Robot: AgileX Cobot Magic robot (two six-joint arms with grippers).
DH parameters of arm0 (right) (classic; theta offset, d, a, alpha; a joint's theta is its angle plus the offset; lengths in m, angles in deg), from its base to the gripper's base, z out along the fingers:
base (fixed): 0 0 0 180
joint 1: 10.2 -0.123 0 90
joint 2: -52.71 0 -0.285 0
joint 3: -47.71 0 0.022 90
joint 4: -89.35 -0.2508 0 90
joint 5: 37.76 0 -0.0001 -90
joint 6: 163.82 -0.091 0 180
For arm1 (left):
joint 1: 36.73 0.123 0 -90
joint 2: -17.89 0 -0.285 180
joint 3: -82.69 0 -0.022 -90
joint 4: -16.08 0.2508 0 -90
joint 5: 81.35 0 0.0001 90
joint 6: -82.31 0.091 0 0
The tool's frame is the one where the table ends.
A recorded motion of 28 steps. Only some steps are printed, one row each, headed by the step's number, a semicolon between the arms.
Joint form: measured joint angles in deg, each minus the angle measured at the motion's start. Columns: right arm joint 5, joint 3, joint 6, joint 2, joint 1, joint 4; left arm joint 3, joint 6, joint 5, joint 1, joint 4, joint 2.
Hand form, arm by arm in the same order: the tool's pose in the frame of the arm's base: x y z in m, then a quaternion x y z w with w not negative. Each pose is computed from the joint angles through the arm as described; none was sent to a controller.
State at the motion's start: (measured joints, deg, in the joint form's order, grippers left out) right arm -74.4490 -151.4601 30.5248 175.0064 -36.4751 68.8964; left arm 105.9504 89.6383 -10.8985 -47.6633 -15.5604 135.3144
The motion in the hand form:
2: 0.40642 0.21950 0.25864 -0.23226 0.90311 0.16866 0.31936; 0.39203 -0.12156 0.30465 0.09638 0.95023 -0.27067 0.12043
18: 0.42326 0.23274 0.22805 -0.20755 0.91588 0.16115 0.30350; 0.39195 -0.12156 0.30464 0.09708 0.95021 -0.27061 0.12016
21: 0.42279 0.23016 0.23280 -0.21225 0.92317 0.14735 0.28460; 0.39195 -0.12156 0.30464 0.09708 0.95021 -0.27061 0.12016
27: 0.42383 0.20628 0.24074 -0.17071 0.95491 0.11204 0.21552; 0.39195 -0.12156 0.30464 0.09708 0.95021 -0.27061 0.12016
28: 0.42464 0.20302 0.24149 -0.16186 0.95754 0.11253 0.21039; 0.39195 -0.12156 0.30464 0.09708 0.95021 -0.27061 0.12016
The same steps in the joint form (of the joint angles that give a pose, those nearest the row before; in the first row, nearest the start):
2: 0.00 0.00 -1.13 0.34 0.00 2.36; 0.00 0.05 0.00 0.00 0.00 0.00
18: 1.03 -3.74 -6.77 6.50 -0.89 5.40; 0.00 0.11 0.05 0.00 0.00 0.00
21: -3.27 -5.63 -8.49 6.59 -0.78 7.92; 0.00 0.11 0.05 0.00 0.00 0.00
27: -15.60 -9.27 -15.68 6.59 1.48 12.86; 0.00 0.11 0.05 0.00 0.00 0.00
28: -16.41 -9.53 -16.35 6.59 1.91 12.75; 0.00 0.11 0.05 0.00 0.00 0.00

